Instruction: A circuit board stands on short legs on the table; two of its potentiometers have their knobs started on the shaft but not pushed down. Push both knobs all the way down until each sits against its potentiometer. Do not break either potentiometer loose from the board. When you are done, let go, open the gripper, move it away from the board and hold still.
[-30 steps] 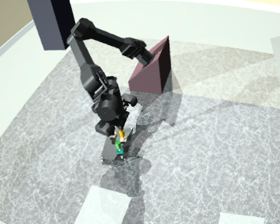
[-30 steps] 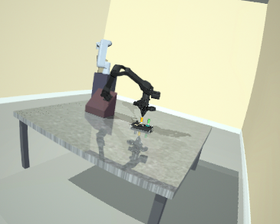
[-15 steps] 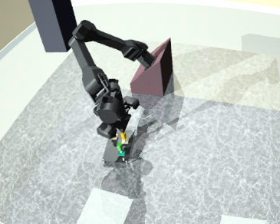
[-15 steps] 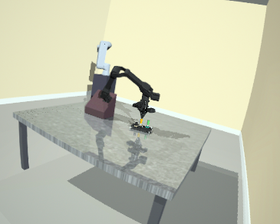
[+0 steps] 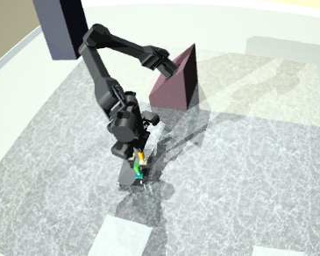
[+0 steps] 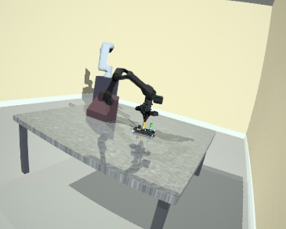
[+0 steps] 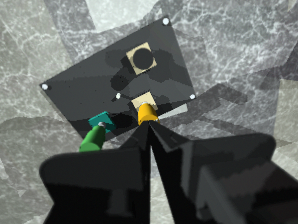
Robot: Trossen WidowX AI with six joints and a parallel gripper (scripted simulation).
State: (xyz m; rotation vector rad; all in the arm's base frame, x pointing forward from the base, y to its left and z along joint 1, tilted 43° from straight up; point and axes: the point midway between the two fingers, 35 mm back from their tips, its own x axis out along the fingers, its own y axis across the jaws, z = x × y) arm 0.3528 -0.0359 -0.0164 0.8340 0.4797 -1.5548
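Now: the yellow knob 10 mm below my gripper tip. Round my gripper tip: green knob: 60 mm ahead, 10 mm to the left, 20 mm below.
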